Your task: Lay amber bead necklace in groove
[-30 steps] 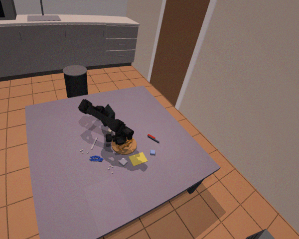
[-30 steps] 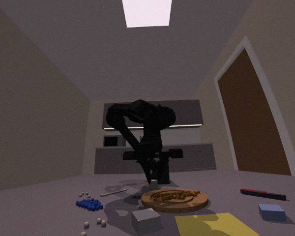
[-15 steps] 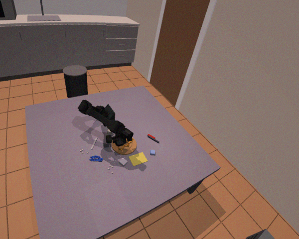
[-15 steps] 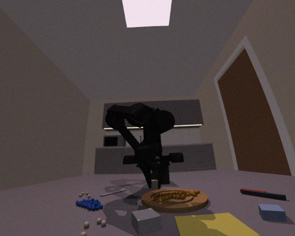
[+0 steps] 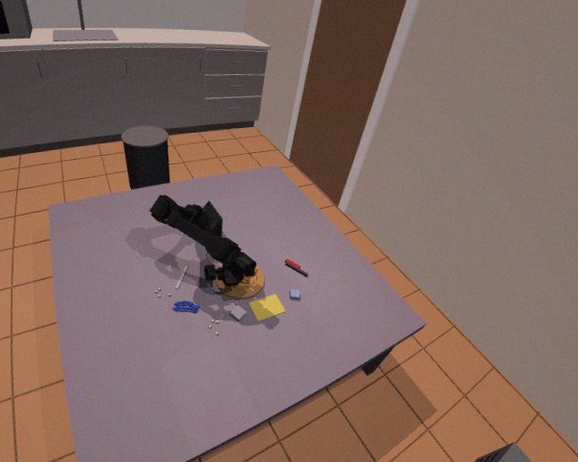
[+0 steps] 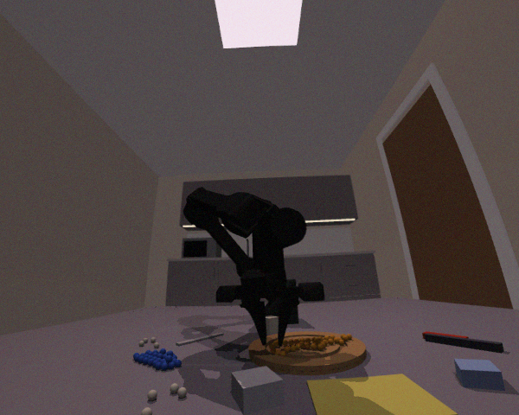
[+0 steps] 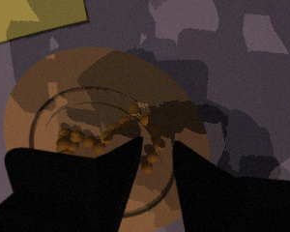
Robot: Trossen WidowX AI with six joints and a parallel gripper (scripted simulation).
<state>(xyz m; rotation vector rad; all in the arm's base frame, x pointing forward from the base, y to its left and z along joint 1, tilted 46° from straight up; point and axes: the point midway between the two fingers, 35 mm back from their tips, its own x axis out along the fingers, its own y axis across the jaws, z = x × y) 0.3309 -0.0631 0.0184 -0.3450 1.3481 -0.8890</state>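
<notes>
My gripper tip is 1 cm past the round wooden bead board, 6 cm to the right of it and 1 cm above it. The rest, counted from my gripper tip: grey block 14 cm ahead, 3 cm to the right, 1 cm below; yellow pad 16 cm ahead, 8 cm to the left, 2 cm below; thin rod 13 cm behind, 14 cm to the right, 2 cm below.
</notes>
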